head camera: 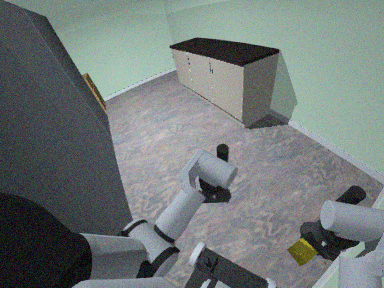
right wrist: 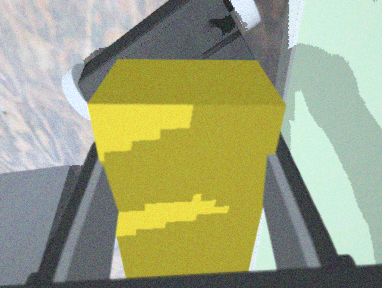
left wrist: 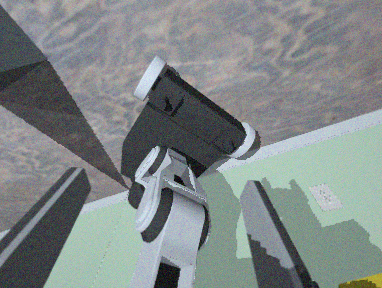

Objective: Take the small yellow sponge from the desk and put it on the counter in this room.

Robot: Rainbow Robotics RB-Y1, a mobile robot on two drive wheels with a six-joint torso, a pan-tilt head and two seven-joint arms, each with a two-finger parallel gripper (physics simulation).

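Frame: origin at the robot's base, x up, y back, z right, level; metres.
Seen in the pictures: left gripper, fingertip midpoint: (head camera: pixel 214 201) (left wrist: pixel 168 183); right gripper, fingertip midpoint: (head camera: pixel 309 244) (right wrist: pixel 186 149); robot's base, origin of the base link: (head camera: pixel 229 273).
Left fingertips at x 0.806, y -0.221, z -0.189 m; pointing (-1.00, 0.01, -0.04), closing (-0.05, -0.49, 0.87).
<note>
Pixels of each thing's middle, then the offset from my left fingertips to it. "pt": a spot on its surface instead. Level surfaces: height alone.
- small yellow sponge, body centre: (right wrist: pixel 187 177) (head camera: pixel 305 248) dz +0.368, dx -0.005, dy +0.022 m
- yellow corner, surface spot: (left wrist: pixel 369 283) pt dz +0.334, dx -0.020, dy +0.019 m
- counter, its level: dx +0.105 m
- patterned floor, its level: dx -0.805 m
The small yellow sponge (head camera: pixel 301 252) (right wrist: pixel 187 82) is a yellow block held between the fingers of my right gripper (head camera: pixel 311 244) (right wrist: pixel 186 149), at the lower right of the head view. A yellow corner (left wrist: pixel 369 283) shows at the lower right of the left wrist view. The counter (head camera: pixel 220 51) has a dark top and pale cabinet doors. It stands against the far wall, well beyond both grippers. My left gripper (head camera: pixel 216 194) (left wrist: pixel 168 183) is open and empty over the floor. The desk cannot be made out.
A large grey surface (head camera: pixel 50 125) fills the left side of the head view. A brown object (head camera: pixel 94 91) shows just past its edge. The patterned floor (head camera: pixel 155 125) lies between my arms and the counter. My dark base (head camera: pixel 225 267) is below. A pale green wall (head camera: pixel 325 75) runs along the right.
</note>
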